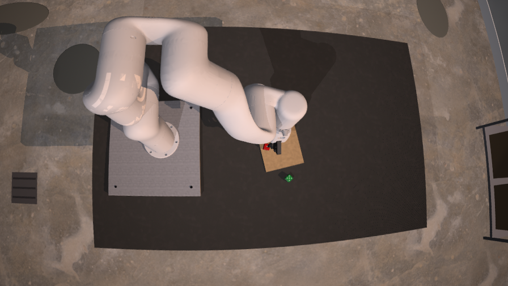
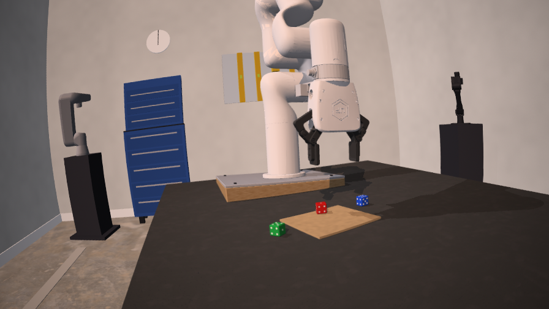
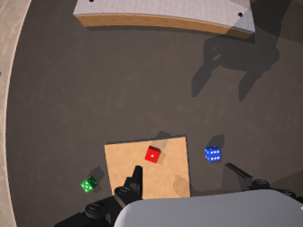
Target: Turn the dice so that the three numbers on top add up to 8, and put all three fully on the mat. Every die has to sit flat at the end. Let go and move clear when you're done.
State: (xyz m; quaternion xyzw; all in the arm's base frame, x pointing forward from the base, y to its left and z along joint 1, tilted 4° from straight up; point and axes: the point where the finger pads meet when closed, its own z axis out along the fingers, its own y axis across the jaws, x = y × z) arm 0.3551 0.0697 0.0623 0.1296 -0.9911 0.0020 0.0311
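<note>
The blue die is 100 mm below my hand, 60 mm to the left of it and 20 mm behind it. From my hand the other things lie so: tan mat 110 mm below, 60 mm ahead, 30 mm to the right; green die 130 mm to the right, 100 mm below, 100 mm ahead; red die 100 mm below, 40 mm to the right, 10 mm ahead.
</note>
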